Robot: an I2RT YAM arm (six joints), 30 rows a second.
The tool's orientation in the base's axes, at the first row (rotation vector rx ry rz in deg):
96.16 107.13 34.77
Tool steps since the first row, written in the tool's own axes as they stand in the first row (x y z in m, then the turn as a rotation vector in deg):
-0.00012 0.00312 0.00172 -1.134 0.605 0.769
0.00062 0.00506 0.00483 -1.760 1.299 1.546
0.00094 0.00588 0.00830 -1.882 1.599 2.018
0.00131 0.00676 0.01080 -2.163 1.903 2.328
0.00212 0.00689 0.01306 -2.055 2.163 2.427
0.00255 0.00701 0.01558 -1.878 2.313 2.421
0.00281 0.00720 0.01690 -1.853 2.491 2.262
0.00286 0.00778 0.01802 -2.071 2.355 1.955
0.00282 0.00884 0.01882 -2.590 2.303 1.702
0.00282 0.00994 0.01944 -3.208 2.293 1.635
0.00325 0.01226 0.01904 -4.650 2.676 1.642
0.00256 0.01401 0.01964 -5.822 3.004 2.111
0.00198 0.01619 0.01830 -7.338 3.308 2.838
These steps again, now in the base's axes. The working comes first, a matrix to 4 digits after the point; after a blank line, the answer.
The tool's axes in the first row as the columns of a matrix, in the base's axes (used below as rounded here):
-0.0694 0.7444 0.6642
0.9925 0.1186 -0.0291
-0.1004 0.6572 -0.7470

0.00347 0.00020 0.00078 1.040 -1.076 -0.063
0.00693 0.00107 -0.00034 2.116 -1.638 -0.124
0.00982 0.00139 -0.00243 2.661 -1.737 -0.268
0.01211 0.00179 -0.00376 3.113 -1.989 -0.271
0.01366 0.00254 -0.00544 3.365 -1.854 -0.185
0.01539 0.00291 -0.00729 3.460 -1.660 -0.100
0.01639 0.00315 -0.00817 3.485 -1.609 0.133
0.01756 0.00324 -0.00864 3.195 -1.833 0.295
0.01889 0.00330 -0.00853 3.025 -2.347 0.502
0.02012 0.00341 -0.00827 3.016 -2.960 0.608
0.02155 0.00413 -0.00649 3.405 -4.346 0.999
0.02330 0.00363 -0.00572 4.042 -5.483 0.982
0.02407 0.00335 -0.00323 4.857 -6.973 0.791

